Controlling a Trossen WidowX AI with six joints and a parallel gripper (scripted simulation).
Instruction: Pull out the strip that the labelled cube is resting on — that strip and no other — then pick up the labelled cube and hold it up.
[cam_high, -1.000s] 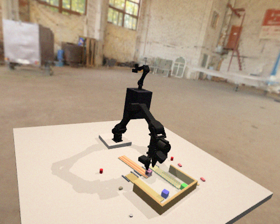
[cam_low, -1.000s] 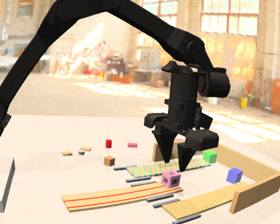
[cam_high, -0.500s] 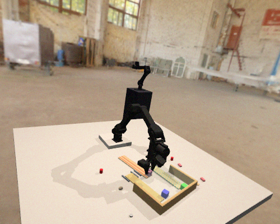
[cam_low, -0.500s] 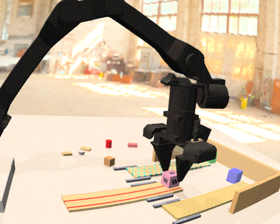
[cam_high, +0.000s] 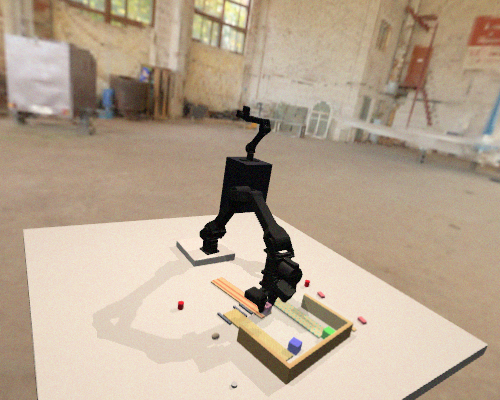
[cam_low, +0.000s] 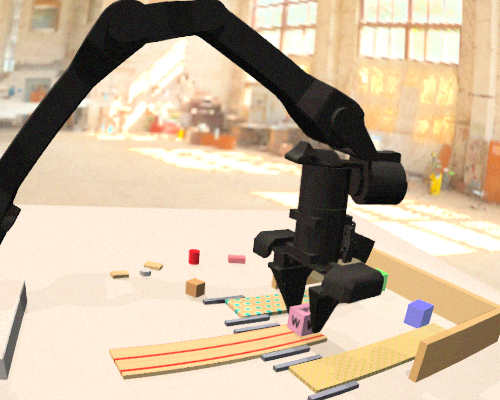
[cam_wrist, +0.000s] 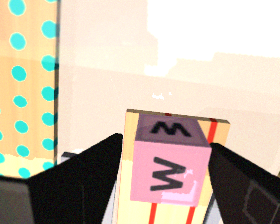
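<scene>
The orange cube lies 9 cm behind my gripper tip and 15 cm to the left of it.
</scene>
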